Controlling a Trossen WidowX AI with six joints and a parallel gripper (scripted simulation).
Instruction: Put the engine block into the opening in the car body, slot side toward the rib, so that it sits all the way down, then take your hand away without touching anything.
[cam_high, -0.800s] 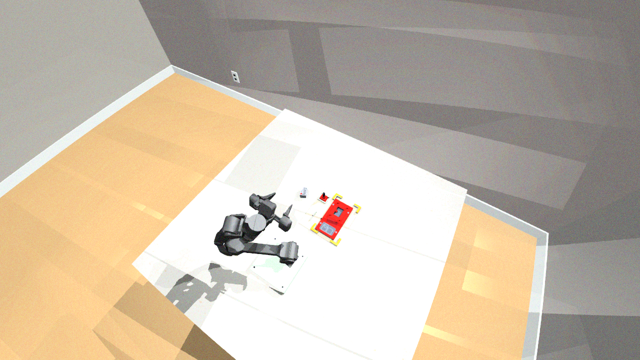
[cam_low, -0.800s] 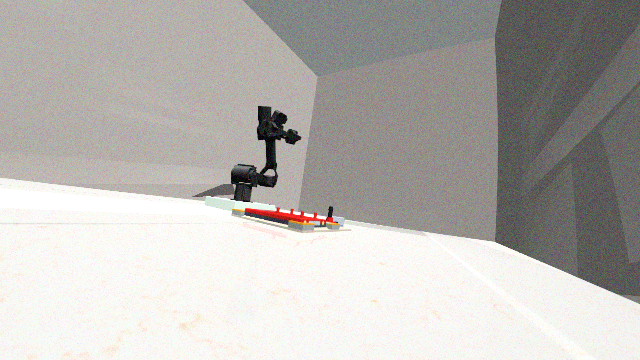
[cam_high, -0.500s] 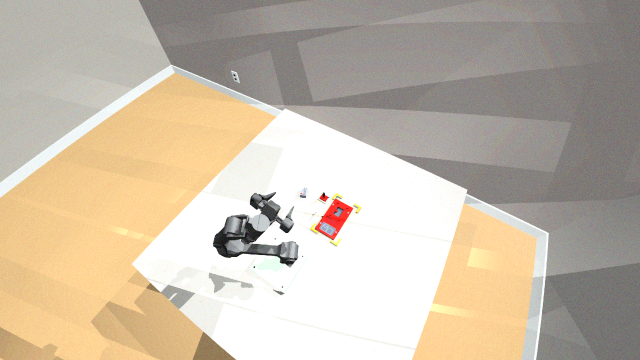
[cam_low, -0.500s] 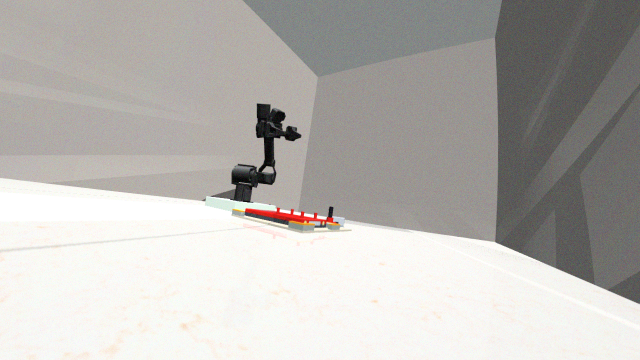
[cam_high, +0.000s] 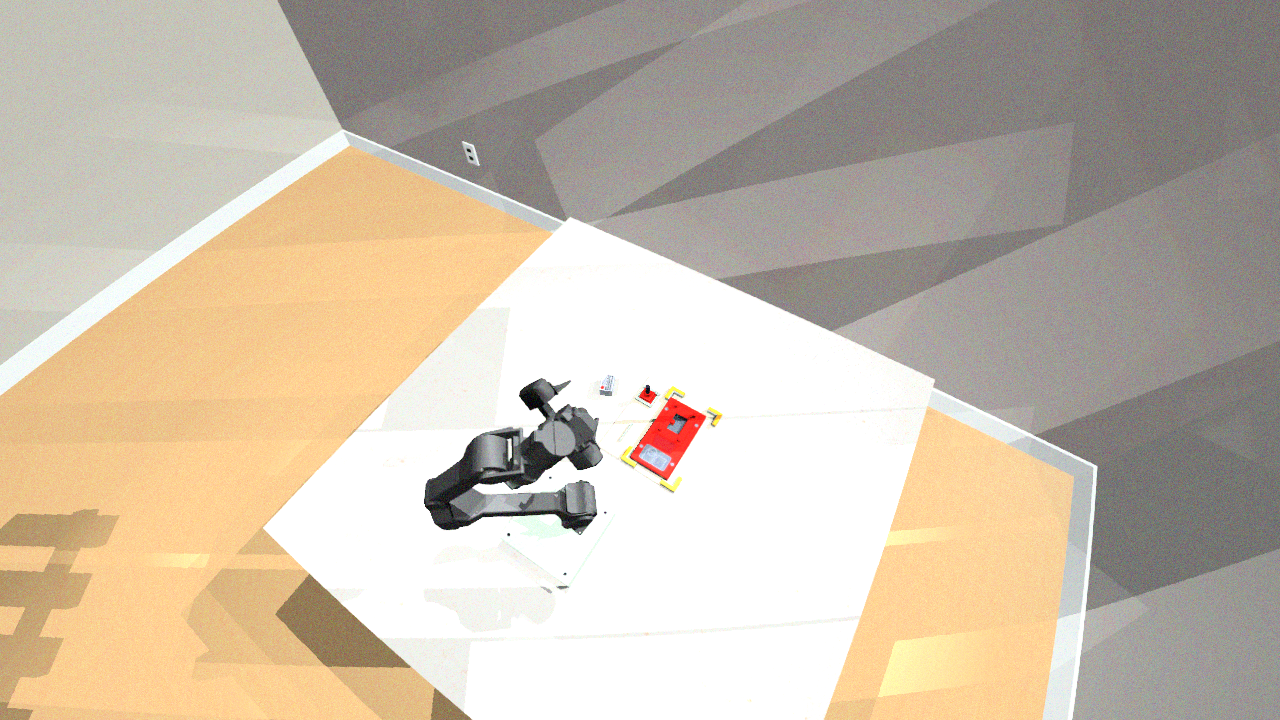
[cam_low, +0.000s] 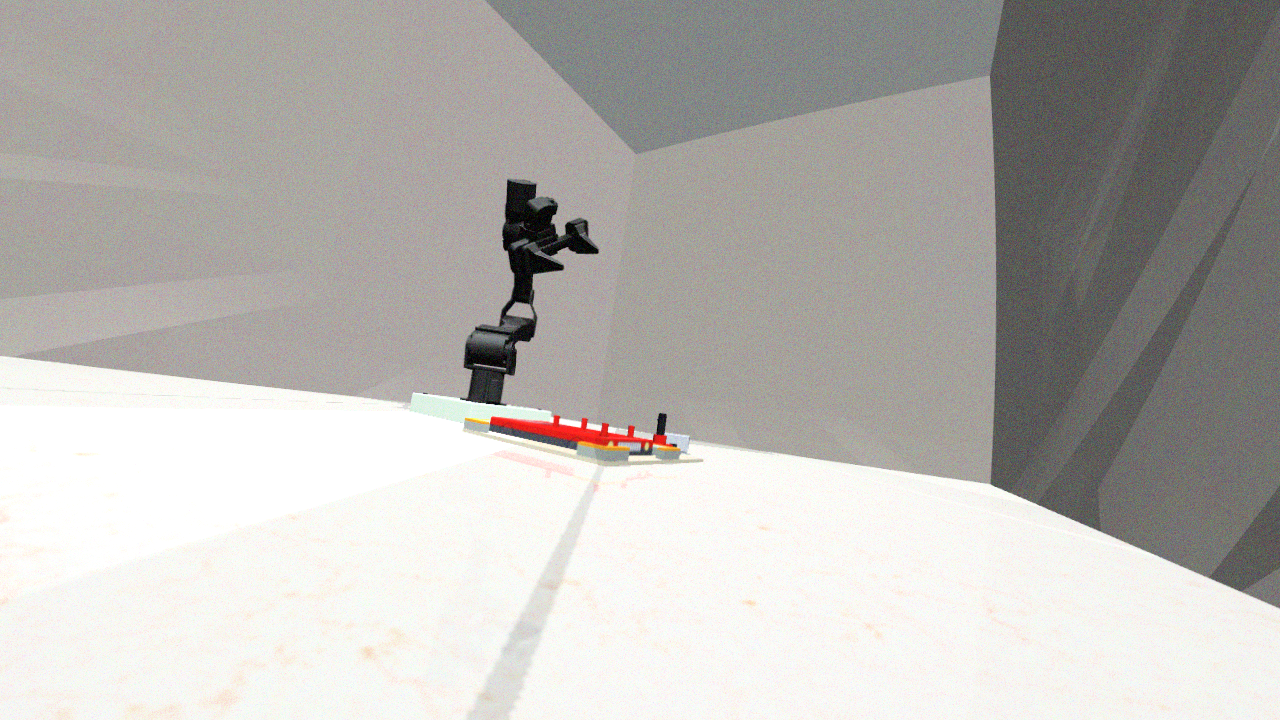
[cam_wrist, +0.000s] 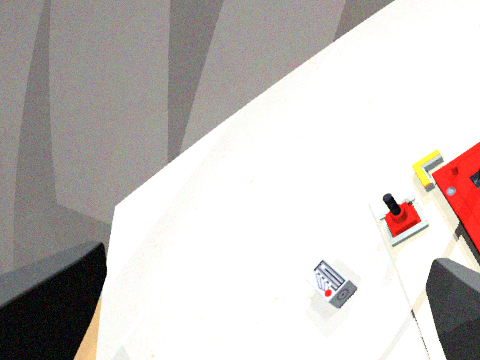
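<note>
Right now my gripper tip is 31 cm above the engine block, 18 cm short of it and 11 cm to the right of it. Also, from my gripper tip: black peg 29 cm below, 22 cm ahead, 1 cm to the left.
</note>
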